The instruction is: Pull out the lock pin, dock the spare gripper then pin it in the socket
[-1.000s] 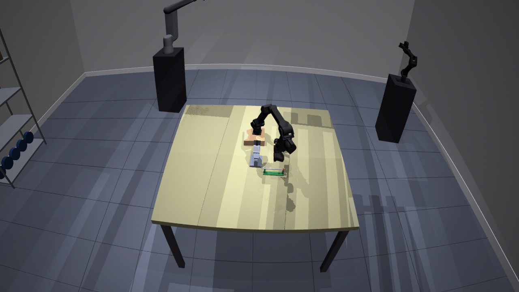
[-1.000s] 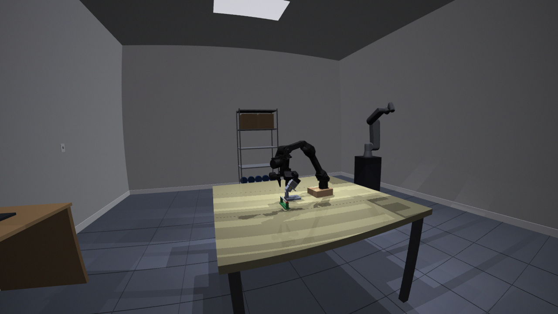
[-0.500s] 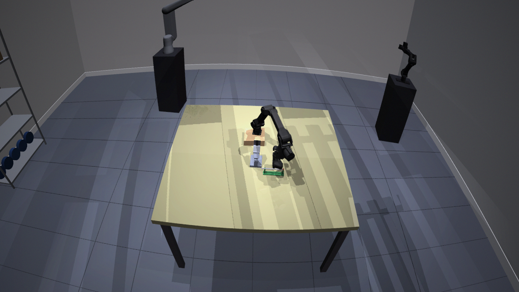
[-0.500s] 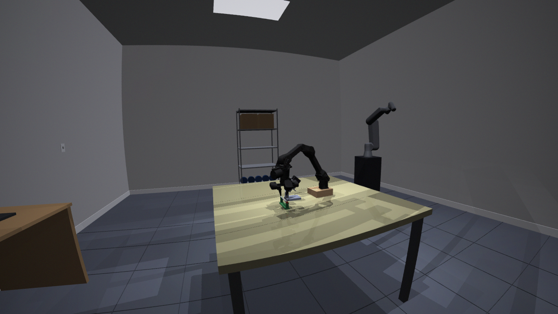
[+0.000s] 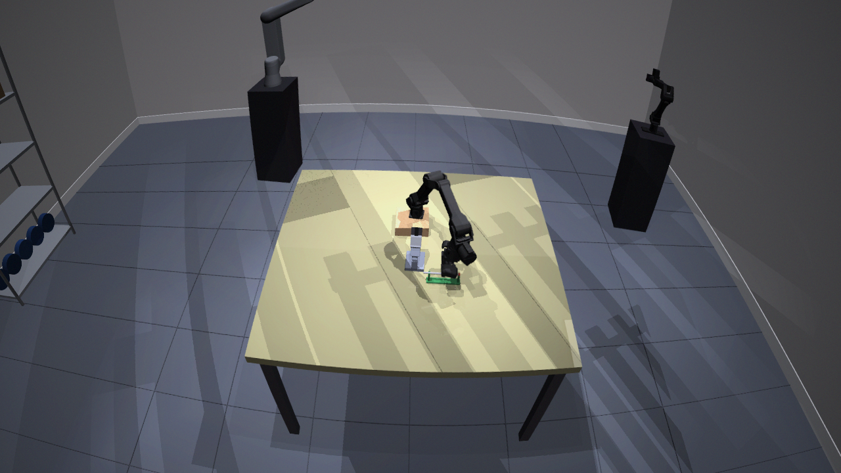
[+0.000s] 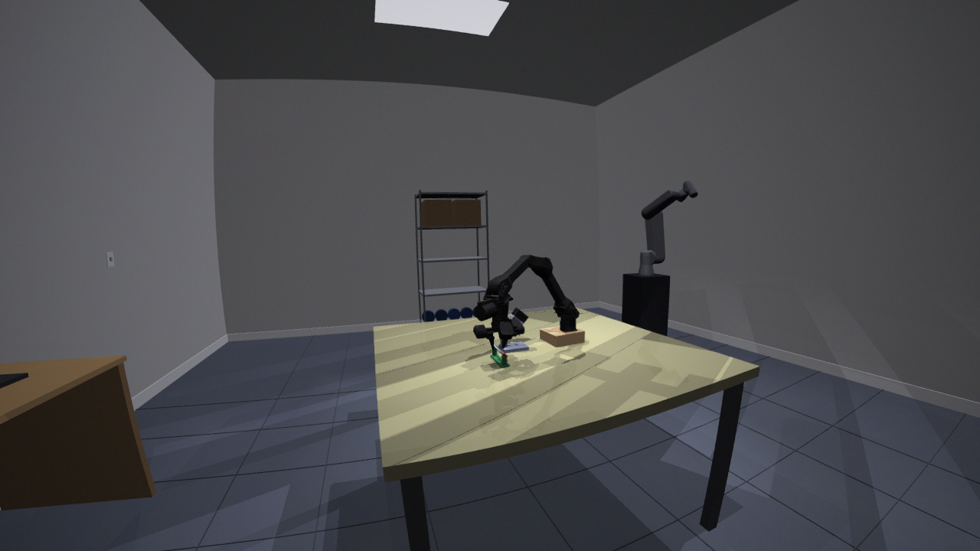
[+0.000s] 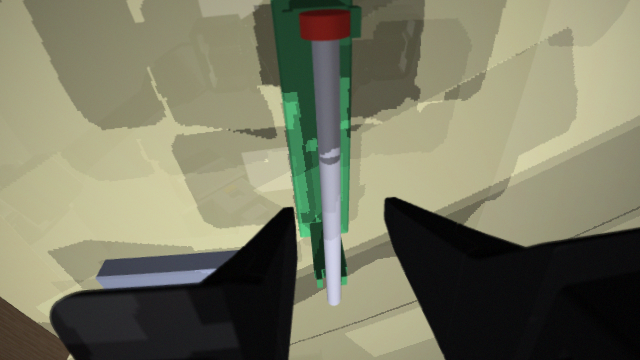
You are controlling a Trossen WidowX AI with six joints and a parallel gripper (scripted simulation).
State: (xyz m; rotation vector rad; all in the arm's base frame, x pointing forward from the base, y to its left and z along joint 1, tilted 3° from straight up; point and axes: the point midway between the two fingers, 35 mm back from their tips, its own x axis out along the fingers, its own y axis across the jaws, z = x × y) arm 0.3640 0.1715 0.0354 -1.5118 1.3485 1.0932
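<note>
Right now my gripper tip is 30 mm above the green rack and 10 mm to the right of it. Also, from my gripper tip: mount: 120 mm to the right, 80 mm behind; then spare gripper: 130 mm to the right, 100 mm behind, 70 mm above.
</note>
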